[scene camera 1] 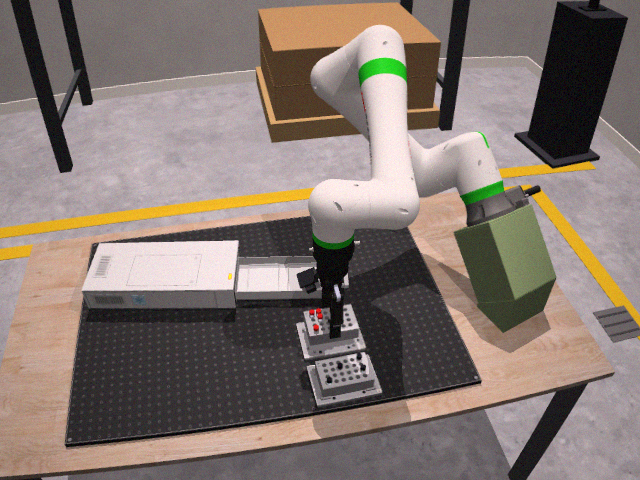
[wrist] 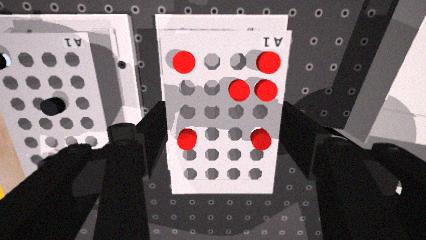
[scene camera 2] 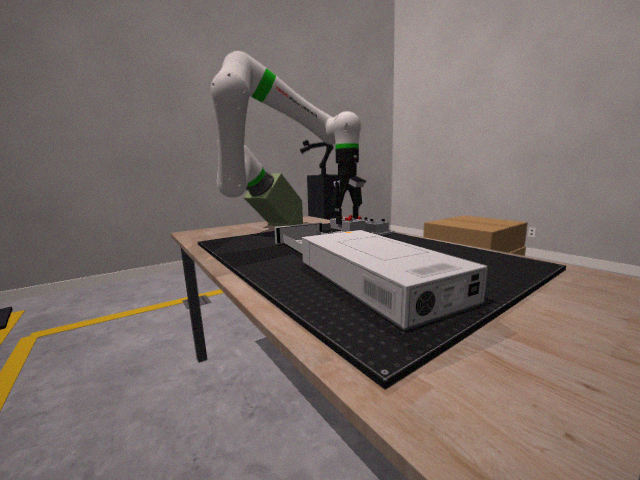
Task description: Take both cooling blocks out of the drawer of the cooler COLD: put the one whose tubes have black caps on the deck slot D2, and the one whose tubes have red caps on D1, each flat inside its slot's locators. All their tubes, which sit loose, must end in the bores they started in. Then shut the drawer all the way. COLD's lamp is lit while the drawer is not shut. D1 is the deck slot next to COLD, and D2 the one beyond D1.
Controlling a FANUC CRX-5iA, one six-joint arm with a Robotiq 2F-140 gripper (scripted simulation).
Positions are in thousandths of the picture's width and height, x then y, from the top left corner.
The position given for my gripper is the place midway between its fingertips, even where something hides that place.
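Visible: my gripper (scene camera 1: 516,674) (scene camera 2: 543,464) (wrist: 522,490). Also visible: a cooler COLD (scene camera 1: 312,572) (scene camera 2: 638,595).
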